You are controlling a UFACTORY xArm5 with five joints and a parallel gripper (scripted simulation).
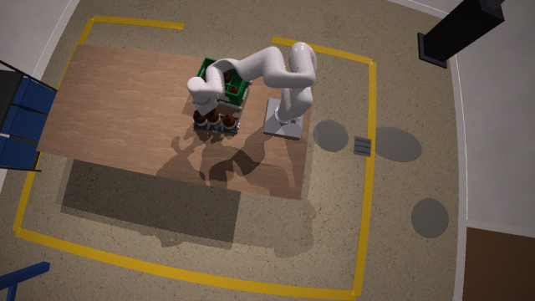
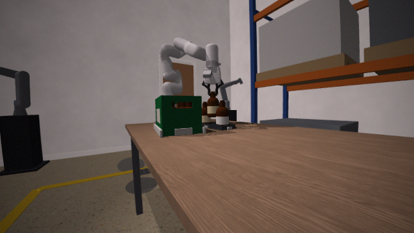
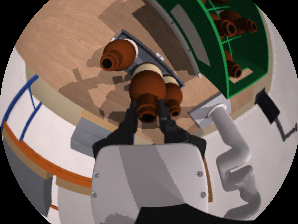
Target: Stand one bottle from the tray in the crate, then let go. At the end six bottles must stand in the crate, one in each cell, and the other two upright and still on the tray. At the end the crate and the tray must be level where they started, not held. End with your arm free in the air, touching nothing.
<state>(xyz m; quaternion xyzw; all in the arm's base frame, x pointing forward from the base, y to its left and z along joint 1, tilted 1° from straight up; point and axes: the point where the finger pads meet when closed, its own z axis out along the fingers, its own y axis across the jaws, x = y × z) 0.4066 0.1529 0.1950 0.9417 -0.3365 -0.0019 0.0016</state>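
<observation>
The bottle lies 7 cm below my hand. From my hand the other things lie so: tray 20 cm below; then green crate 24 cm to the right, 13 cm below, 1 cm ahead.
</observation>
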